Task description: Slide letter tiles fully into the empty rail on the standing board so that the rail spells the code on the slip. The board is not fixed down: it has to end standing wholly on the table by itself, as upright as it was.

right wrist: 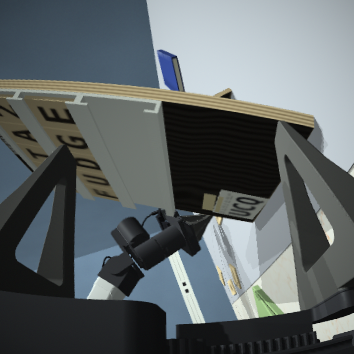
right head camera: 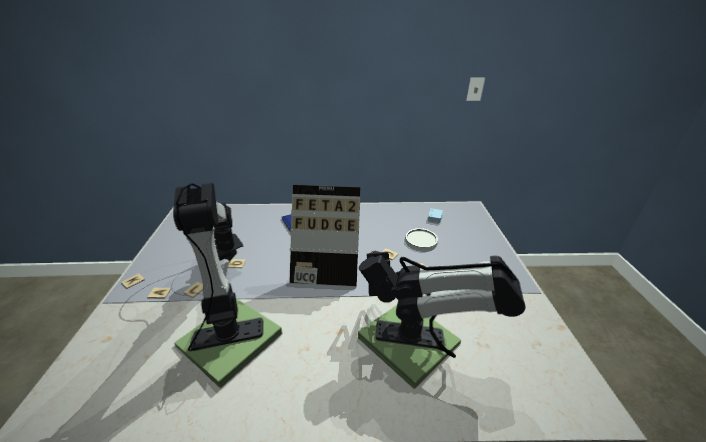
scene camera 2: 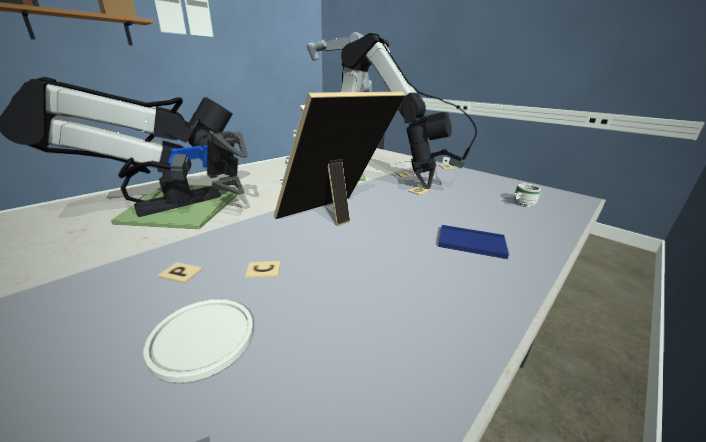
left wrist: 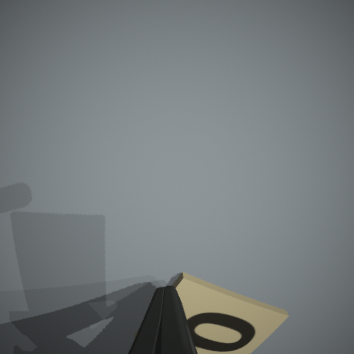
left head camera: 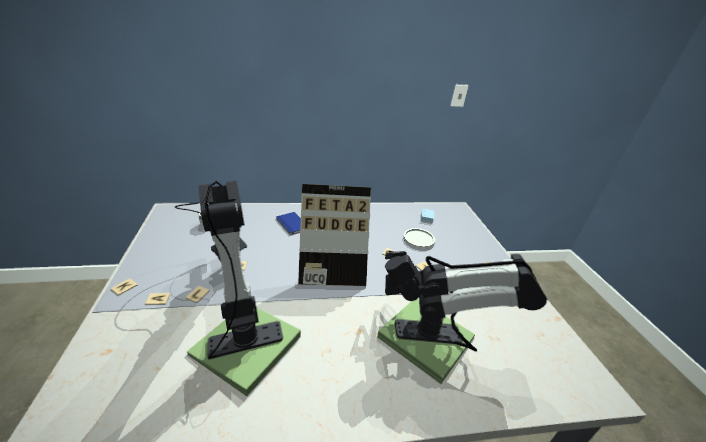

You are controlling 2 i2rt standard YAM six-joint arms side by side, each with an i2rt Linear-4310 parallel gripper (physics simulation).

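Pixels of known places: left gripper, fingertip midpoint: (right head camera: 229, 260) (scene camera 2: 428, 188) (left wrist: 168, 293); right gripper, fingertip midpoint: (right wrist: 169, 140) (scene camera 2: 243, 175); left arm's base, origin of the base link: (right head camera: 228, 334) (left head camera: 246, 340); right arm's base, origin of the base link: (right head camera: 409, 335) (scene camera 2: 179, 201) (left head camera: 427, 332).
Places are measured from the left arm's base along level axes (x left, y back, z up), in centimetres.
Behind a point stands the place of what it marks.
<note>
The board (left head camera: 346, 268) @(x -35.5, y -18.5, z 4.0 cm) (right head camera: 336, 268) @(x -35.5, y -18.5, z 3.9 cm) (scene camera 2: 338, 140) @(x -35.6, y -29.5, z 18.9 cm) stands leaning back on its prop; its bottom rail (left head camera: 334, 242) @(x -32.2, y -24.1, z 11.8 cm) (right head camera: 324, 242) @(x -32.2, y -24.0, z 11.8 cm) (right wrist: 132, 150) @(x -36.1, y -23.0, z 11.8 cm) is empty. The slip (left head camera: 314, 276) @(x -24.3, y -19.8, z 1.4 cm) (right head camera: 305, 276) @(x -24.5, y -19.6, z 1.1 cm) (right wrist: 245, 202) @(x -26.0, y -19.1, z 0.9 cm) reads UCQ. My left gripper (scene camera 2: 428, 183) @(x 3.2, y -37.0, z -1.2 cm) (left wrist: 168, 293) @(x 3.2, y -37.0, z -1.2 cm) is shut, its fingertips together low over the mat. The Q tile (right head camera: 237, 263) @(x 0.1, y -34.6, z -1.4 cm) (scene camera 2: 418, 191) @(x -0.8, y -35.3, z -1.4 cm) (left wrist: 227, 300) @(x 0.7, y -36.9, z -1.4 cm) lies flat against them, partly hidden by the fingers in the left wrist view. My right gripper (scene camera 2: 242, 173) @(x -47.1, y -10.9, z 10.1 cm) (right wrist: 169, 140) @(x -47.1, y -10.9, z 10.1 cm) is open and empty, facing the board. Tiles C (scene camera 2: 262, 269) @(x -58.8, y -29.5, z -1.4 cm) and P (scene camera 2: 180, 272) @(x -68.3, y -18.4, z -1.4 cm) lie flat. No U tile can be made out apart from the board.
Tiles K (left head camera: 124, 286) @(x 35.1, y -32.2, z -1.4 cm) (right head camera: 132, 281) @(x 35.2, y -31.8, z -1.4 cm), A (left head camera: 157, 298) @(x 24.9, y -24.2, z -1.4 cm) (right head camera: 157, 292) @(x 25.5, y -24.3, z -1.4 cm) and L (left head camera: 197, 294) @(x 13.5, y -23.1, z -1.4 cm) (right head camera: 193, 289) @(x 13.9, y -23.4, z -1.4 cm) lie at the left. A blue book (left head camera: 289, 222) @(x -22.3, y -57.9, z -0.6 cm) (scene camera 2: 473, 241) @(x -25.0, y -58.8, z -0.6 cm) lies behind the board. A white dish (left head camera: 418, 238) @(x -74.1, y -35.7, z -0.9 cm) (scene camera 2: 200, 338) @(x -74.8, y -35.9, z -0.9 cm), a light-blue block (left head camera: 427, 215) @(x -85.8, y -49.8, z 0.7 cm) and a cup (scene camera 2: 527, 194) @(x 7.2, y -65.0, z 2.3 cm) stand around.
</note>
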